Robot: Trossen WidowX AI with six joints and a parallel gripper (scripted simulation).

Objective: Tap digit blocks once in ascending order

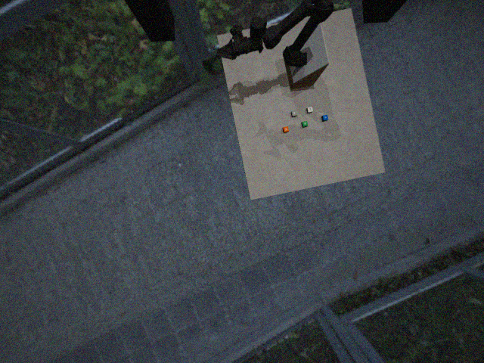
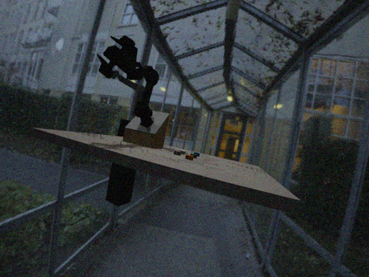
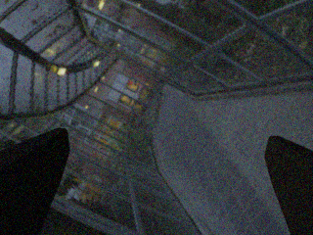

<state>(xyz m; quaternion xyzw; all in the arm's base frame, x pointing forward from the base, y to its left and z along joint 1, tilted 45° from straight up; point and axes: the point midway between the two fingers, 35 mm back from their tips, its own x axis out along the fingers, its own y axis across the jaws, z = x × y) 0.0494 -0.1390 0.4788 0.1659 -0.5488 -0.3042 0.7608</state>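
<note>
Now: gripper tip 51 cm to the right of the green block, 37 cm above it and 24 cm short of it. From my gripper tip the other things lie so: white block 55 cm to the left, 37 cm below, 15 cm ahead; then grey block 44 cm to the left, 37 cm below, 17 cm ahead; then orange block 38 cm to the left, 37 cm below, 27 cm ahead.
</note>
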